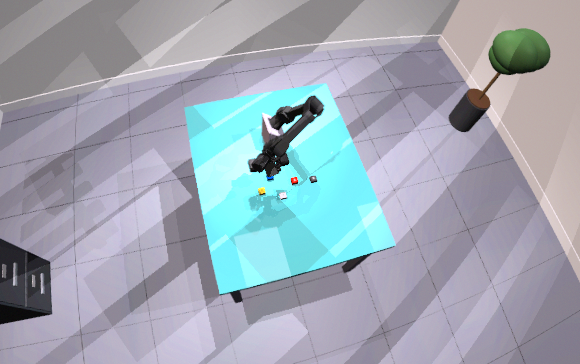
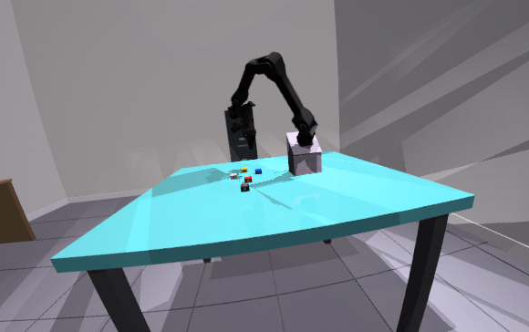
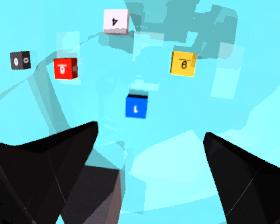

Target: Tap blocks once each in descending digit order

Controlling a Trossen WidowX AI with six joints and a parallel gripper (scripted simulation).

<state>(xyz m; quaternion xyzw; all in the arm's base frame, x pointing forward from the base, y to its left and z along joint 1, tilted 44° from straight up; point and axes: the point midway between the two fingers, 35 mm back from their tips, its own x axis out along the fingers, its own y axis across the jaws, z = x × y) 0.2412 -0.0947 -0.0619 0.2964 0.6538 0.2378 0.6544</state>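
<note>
My gripper tip is now 4 cm short of the yellow block, 4 cm to the left of it and 12 cm above it. Round my gripper tip: blue block 2 cm behind, 2 cm to the left, 12 cm below; then white block 10 cm ahead, 5 cm to the left, 12 cm below; then red block 4 cm ahead, 14 cm to the left, 12 cm below.
</note>
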